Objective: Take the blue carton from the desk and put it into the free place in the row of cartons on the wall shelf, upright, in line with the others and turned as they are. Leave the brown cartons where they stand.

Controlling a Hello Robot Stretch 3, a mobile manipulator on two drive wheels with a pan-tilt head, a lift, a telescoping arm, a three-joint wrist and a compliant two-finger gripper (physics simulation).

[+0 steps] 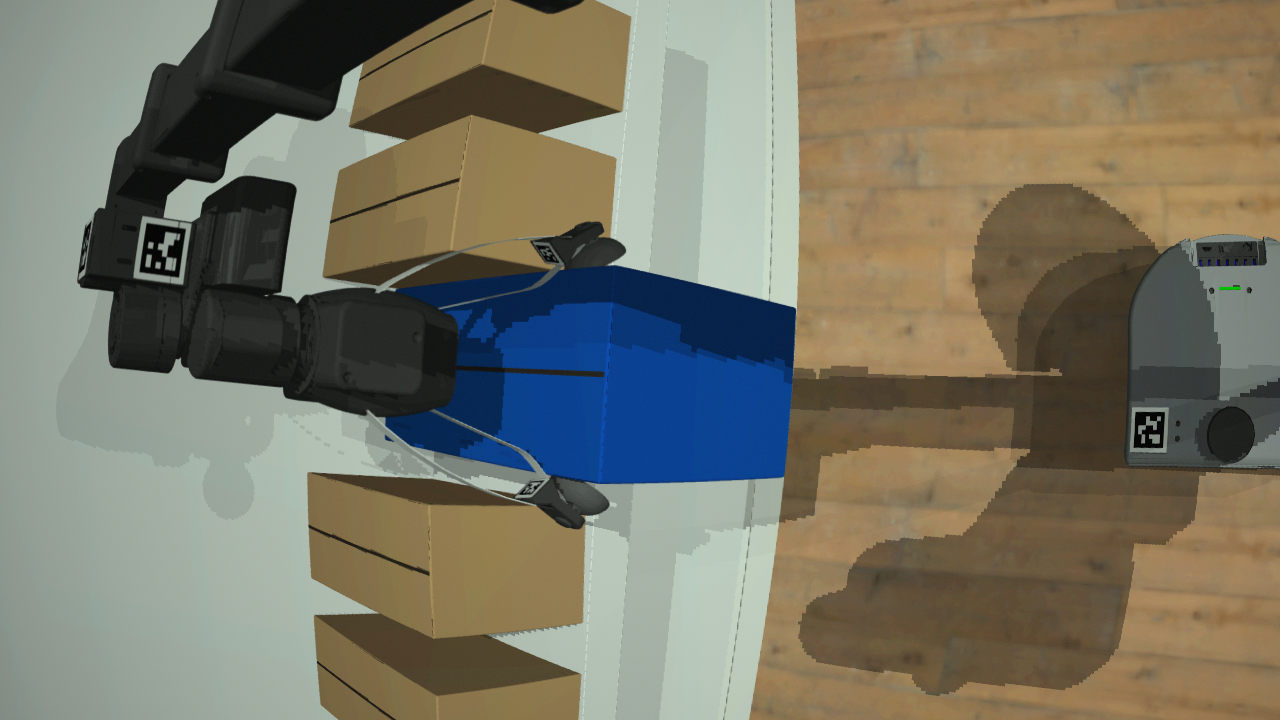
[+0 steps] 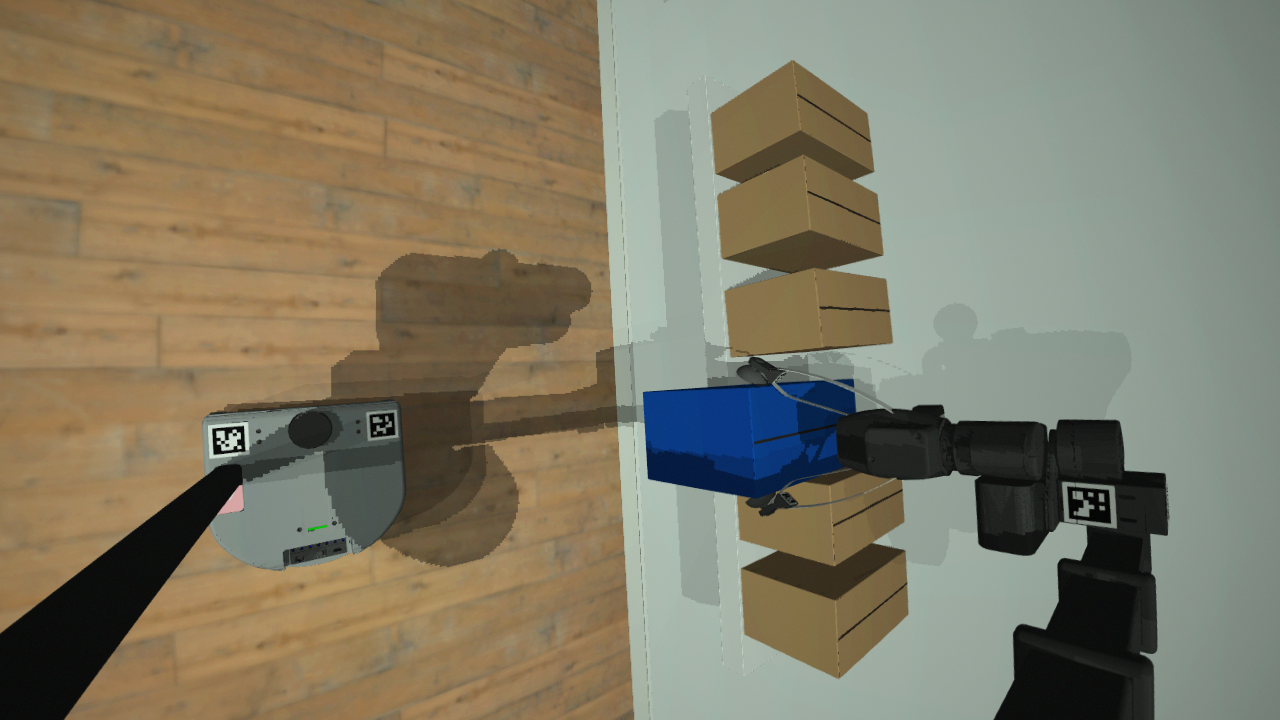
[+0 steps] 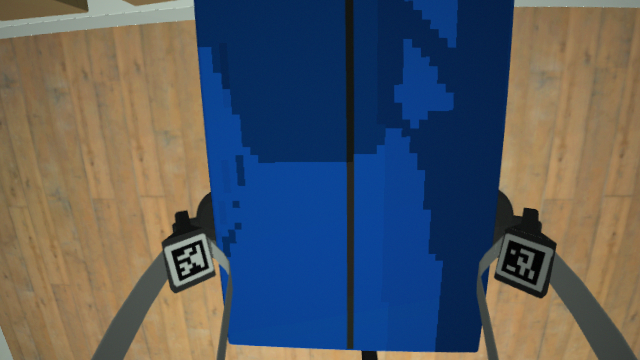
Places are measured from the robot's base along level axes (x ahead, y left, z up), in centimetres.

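Where they show: robot's base, origin of the base link: (image 1: 1227, 432) (image 2: 310, 427).
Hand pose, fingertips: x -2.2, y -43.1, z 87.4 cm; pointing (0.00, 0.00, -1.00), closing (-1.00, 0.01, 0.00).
Each offset is from my fingertips to the top centre of the thing.
The blue carton {dy -7.2, dx -0.2, dz +5.2 cm} (image 1: 546, 402) (image 2: 698, 429) (image 3: 300, 240) is upright between the fingers of my gripper (image 1: 588, 373) (image 2: 768, 437) (image 3: 349, 213), which is shut on it from both sides. It is at the gap in the row, and its front sticks out past the fronts of the brown cartons towards the robot's base. Its dark top stripe runs roughly across the row. A brown carton {dy -29.4, dx -15.7, dz +1.0 cm} (image 1: 537, 197) (image 2: 868, 528) stands on one side of the gap and another brown carton {dy -30.4, dx +16.6, dz +1.0 cm} (image 1: 510, 573) (image 2: 774, 317) on the other. The blue carton's underside is hidden, so I cannot tell whether it touches the wall shelf (image 1: 604, 591) (image 2: 732, 640).
More brown cartons (image 1: 559, 53) (image 2: 760, 223) stand farther along the row on both sides. The black arm (image 1: 268, 62) (image 2: 1092, 608) reaches over one end of the row, close to the pale wall (image 1: 53, 582) (image 2: 1163, 134). The robot's base (image 1: 1172, 349) (image 2: 304, 483) stands on the wooden floor.
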